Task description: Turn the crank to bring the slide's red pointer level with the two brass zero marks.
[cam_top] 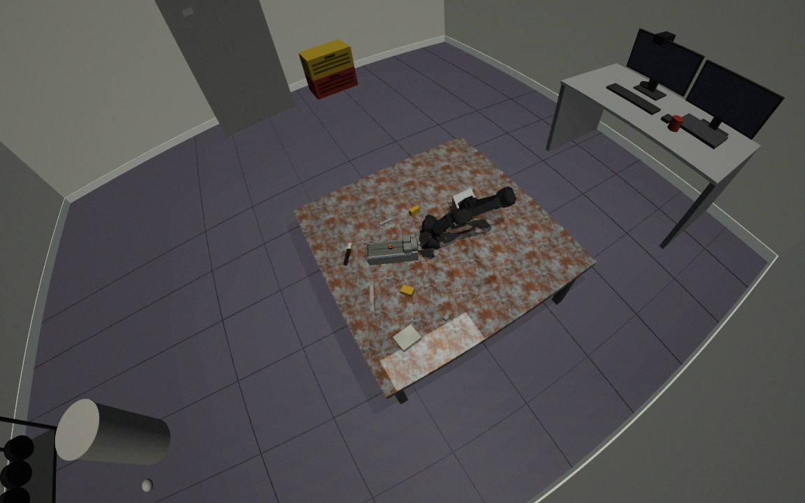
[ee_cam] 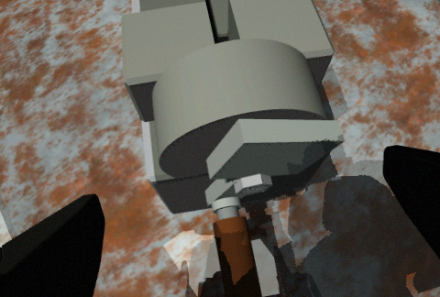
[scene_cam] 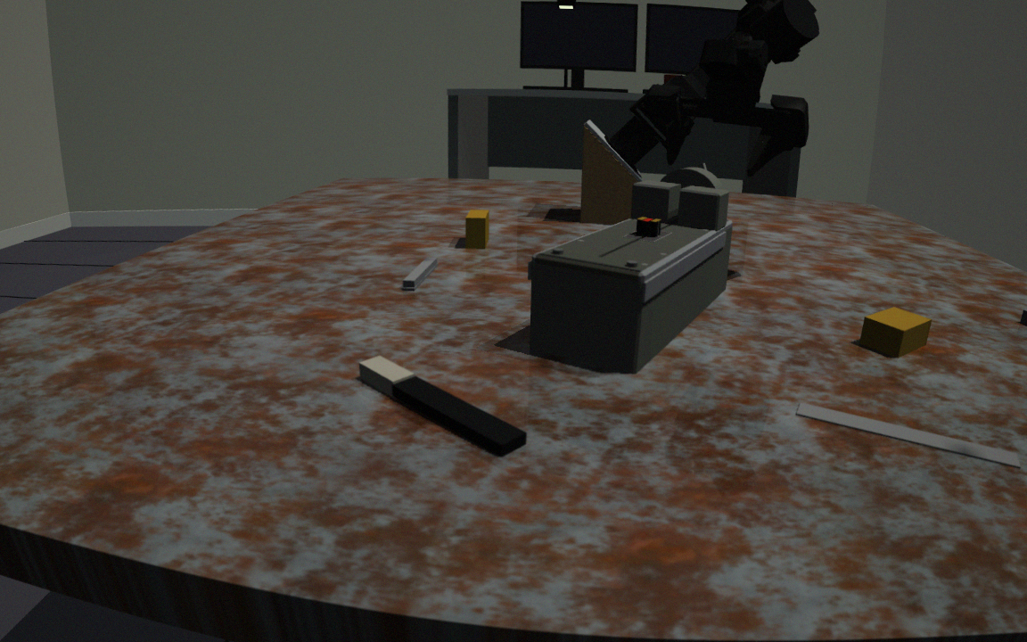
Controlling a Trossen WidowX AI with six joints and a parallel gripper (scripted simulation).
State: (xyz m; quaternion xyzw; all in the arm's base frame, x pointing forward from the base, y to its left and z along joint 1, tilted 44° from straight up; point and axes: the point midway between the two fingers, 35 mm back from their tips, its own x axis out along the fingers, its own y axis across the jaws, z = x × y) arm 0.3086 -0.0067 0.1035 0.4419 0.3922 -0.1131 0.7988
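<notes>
Now: the brown crank handle 6 cm below my gripper tip, 2 cm to the left of it and 2 cm behind it. Also, from my gripper tip: red pointer: 14 cm ahead, 9 cm to the right, 4 cm below; small grey bar: 31 cm to the right, 12 cm below, 3 cm ahead; grey strip: 36 cm ahead, 12 cm below, 6 cm to the left.
</notes>
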